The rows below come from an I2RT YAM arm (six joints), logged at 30 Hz.
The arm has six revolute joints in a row. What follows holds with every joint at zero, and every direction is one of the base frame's.
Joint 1 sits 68 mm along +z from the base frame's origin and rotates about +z.
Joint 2 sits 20 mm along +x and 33.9 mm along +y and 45.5 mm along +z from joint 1 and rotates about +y.
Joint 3 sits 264 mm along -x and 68.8 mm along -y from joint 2 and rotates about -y.
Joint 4 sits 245 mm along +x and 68.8 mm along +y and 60 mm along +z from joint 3 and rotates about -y.
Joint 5 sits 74 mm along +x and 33.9 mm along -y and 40.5 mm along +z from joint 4 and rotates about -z.
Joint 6 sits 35.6 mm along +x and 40.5 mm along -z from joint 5 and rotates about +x.
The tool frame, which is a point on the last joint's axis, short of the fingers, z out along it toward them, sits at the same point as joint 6; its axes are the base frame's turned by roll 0, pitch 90 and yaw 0 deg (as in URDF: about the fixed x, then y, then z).
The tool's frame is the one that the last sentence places.
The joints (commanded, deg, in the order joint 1, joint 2, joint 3, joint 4, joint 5, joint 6), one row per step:
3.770 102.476 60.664 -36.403 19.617 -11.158
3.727 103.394 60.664 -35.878 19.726 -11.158
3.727 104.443 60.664 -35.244 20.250 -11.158
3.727 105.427 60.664 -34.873 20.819 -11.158
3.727 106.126 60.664 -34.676 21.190 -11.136
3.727 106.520 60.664 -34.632 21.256 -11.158
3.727 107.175 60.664 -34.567 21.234 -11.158
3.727 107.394 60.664 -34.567 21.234 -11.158
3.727 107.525 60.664 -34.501 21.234 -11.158
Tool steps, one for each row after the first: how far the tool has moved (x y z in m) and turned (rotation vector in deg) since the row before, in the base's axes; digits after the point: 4 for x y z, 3 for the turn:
0.0015 -0.0002 -0.0046 -0.132 0.385 -0.065
0.0016 -0.0002 -0.0052 -0.540 0.381 -0.102
0.0010 -0.0003 -0.0050 -0.598 0.575 -0.105
0.0006 -0.0002 -0.0036 -0.393 0.470 -0.085
0.0002 0.0000 -0.0021 -0.092 0.353 0.009
0.0003 0.0000 -0.0035 -0.017 0.590 0.004
0.0000 0.0000 -0.0012 -0.014 0.219 0.000
0.0001 0.0000 -0.0007 -0.004 0.065 0.000

